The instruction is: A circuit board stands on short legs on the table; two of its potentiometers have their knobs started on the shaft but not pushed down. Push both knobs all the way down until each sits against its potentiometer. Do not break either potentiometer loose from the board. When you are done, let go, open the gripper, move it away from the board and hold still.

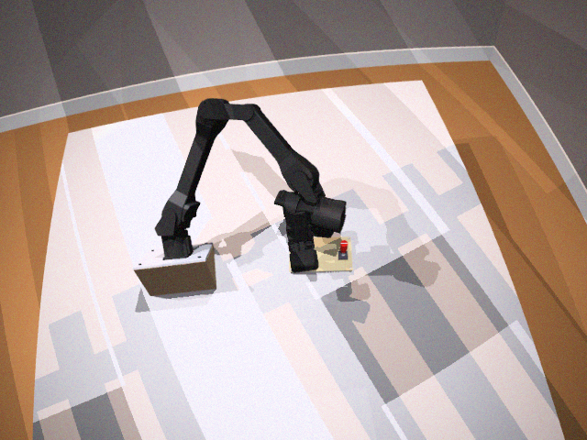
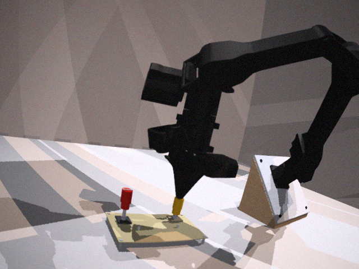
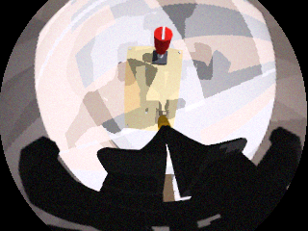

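My gripper tip is 20 mm above the yellow knob. From my gripper tip the other things lie so: red knob: 100 mm ahead, 10 mm to the left.
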